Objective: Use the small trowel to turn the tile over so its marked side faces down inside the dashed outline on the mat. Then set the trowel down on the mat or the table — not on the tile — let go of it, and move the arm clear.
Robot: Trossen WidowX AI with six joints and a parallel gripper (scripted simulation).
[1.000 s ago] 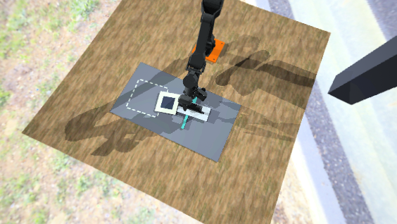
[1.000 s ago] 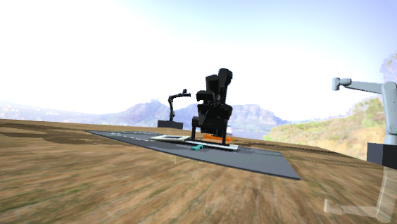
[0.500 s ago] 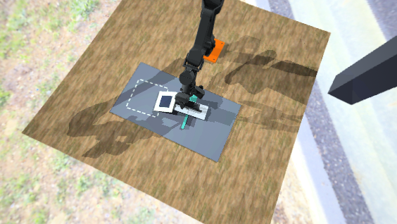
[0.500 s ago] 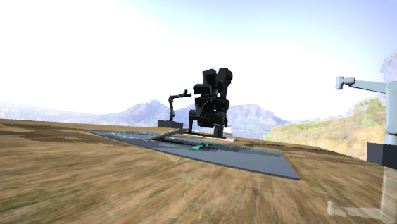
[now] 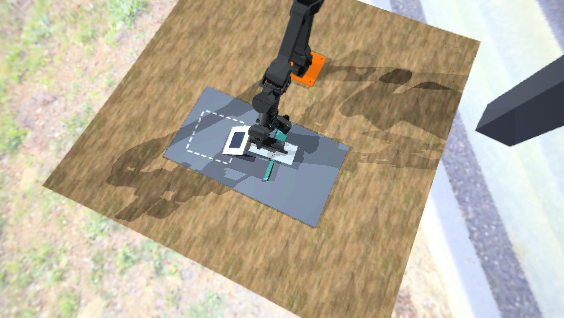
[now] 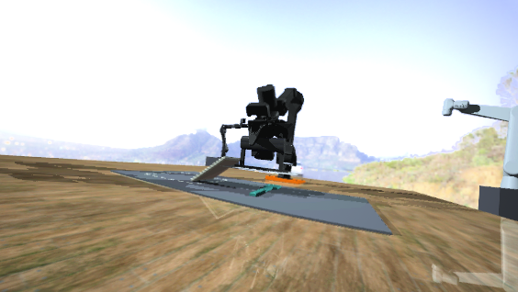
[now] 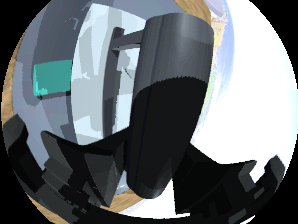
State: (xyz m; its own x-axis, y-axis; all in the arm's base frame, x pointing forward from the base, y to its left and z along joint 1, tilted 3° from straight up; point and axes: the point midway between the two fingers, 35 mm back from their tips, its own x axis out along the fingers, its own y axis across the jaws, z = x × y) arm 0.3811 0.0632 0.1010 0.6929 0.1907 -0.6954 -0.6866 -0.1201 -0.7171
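Now: the tile 10 cm to the right of my gripper tip, 6 cm below it and 1 cm ahead of it. From my gripper tip the other things lie so: trowel (2 cm behind, 1 cm to the right, 1 cm below); grey mat (12 cm below, 3 cm to the right); teal flat tool (10 cm below, 5 cm behind, 3 cm to the left).
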